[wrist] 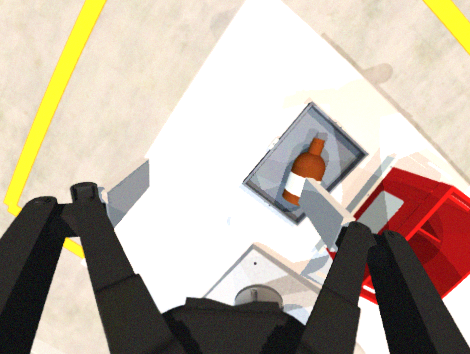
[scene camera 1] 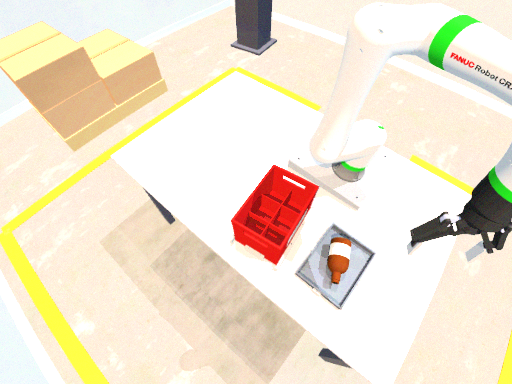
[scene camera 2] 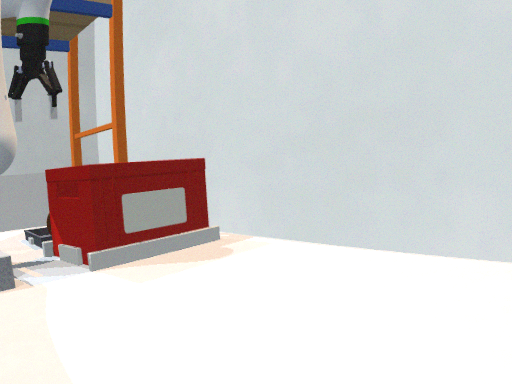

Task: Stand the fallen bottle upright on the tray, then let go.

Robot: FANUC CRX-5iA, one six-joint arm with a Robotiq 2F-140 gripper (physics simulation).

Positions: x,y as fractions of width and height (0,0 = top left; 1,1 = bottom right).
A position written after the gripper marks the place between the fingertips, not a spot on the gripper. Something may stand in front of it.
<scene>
The gripper shows in the wrist view (0.49,0.51), in scene camera 1 (0.86,0.66) and in scene camera 2 (0.07,0.31).
</scene>
